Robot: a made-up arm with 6 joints. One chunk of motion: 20 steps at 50 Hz.
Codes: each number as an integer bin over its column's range. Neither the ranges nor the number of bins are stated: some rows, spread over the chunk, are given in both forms.
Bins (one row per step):
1: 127 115 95 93 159 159
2: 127 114 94 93 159 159
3: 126 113 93 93 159 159
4: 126 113 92 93 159 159
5: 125 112 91 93 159 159
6: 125 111 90 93 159 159
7: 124 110 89 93 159 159
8: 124 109 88 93 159 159
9: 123 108 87 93 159 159
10: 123 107 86 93 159 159
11: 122 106 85 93 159 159
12: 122 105 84 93 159 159
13: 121 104 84 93 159 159
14: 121 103 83 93 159 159
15: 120 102 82 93 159 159
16: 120 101 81 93 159 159
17: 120 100 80 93 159 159
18: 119 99 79 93 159 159
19: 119 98 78 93 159 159
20: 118 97 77 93 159 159
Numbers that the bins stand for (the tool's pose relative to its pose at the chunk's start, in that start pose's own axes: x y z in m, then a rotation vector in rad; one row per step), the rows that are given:
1: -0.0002 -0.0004 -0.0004 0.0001 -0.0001 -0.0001
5: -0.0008 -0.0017 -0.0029 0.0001 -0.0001 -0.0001
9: -0.0014 -0.0034 -0.0054 0.0001 -0.0001 -0.0001
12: -0.0017 -0.0047 -0.0073 0.0001 -0.0001 -0.0001
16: -0.0024 -0.0064 -0.0092 0.0001 -0.0001 -0.0001
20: -0.0030 -0.0082 -0.0117 0.0001 -0.0001 -0.0001
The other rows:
2: -0.0002 -0.0008 -0.0010 0.0001 -0.0001 -0.0001
3: -0.0005 -0.0013 -0.0016 0.0001 -0.0001 -0.0001
4: -0.0005 -0.0013 -0.0023 0.0001 -0.0001 -0.0001
6: -0.0008 -0.0021 -0.0035 0.0001 -0.0001 -0.0001
7: -0.0011 -0.0025 -0.0042 0.0001 -0.0001 -0.0001
8: -0.0011 -0.0030 -0.0048 0.0001 -0.0001 -0.0001
10: -0.0014 -0.0038 -0.0060 0.0001 -0.0001 -0.0001
11: -0.0017 -0.0043 -0.0067 0.0001 -0.0001 -0.0001
13: -0.0020 -0.0051 -0.0073 0.0001 -0.0001 -0.0001
14: -0.0020 -0.0056 -0.0079 0.0001 -0.0001 -0.0001
15: -0.0024 -0.0060 -0.0085 0.0001 -0.0001 -0.0001
17: -0.0024 -0.0069 -0.0098 0.0001 -0.0001 -0.0001
18: -0.0027 -0.0073 -0.0104 0.0001 -0.0001 -0.0001
19: -0.0027 -0.0077 -0.0111 0.0001 -0.0001 -0.0001

